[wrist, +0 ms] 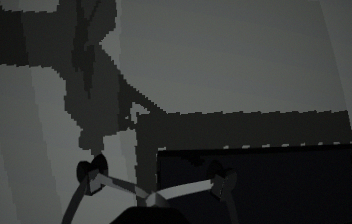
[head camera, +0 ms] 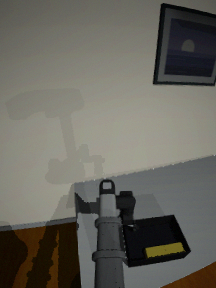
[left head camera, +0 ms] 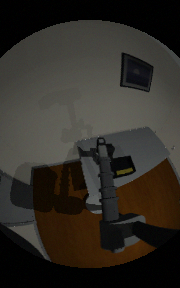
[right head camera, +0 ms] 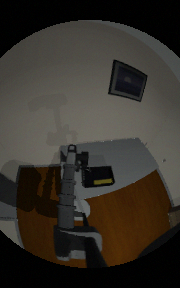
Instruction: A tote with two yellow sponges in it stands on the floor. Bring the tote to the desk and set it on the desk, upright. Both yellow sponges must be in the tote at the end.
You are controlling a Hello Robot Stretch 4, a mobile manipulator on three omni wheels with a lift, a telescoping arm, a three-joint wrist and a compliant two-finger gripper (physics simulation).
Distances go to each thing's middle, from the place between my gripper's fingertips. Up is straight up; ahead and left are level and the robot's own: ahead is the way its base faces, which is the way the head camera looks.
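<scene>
Black tote (head camera: 164, 230): 15 cm to the right of my hand, 7 cm behind, 1 cm above. Framed picture (right head camera: 126, 81): 50 cm to the right of my hand, 63 cm ahead, 90 cm above.
</scene>
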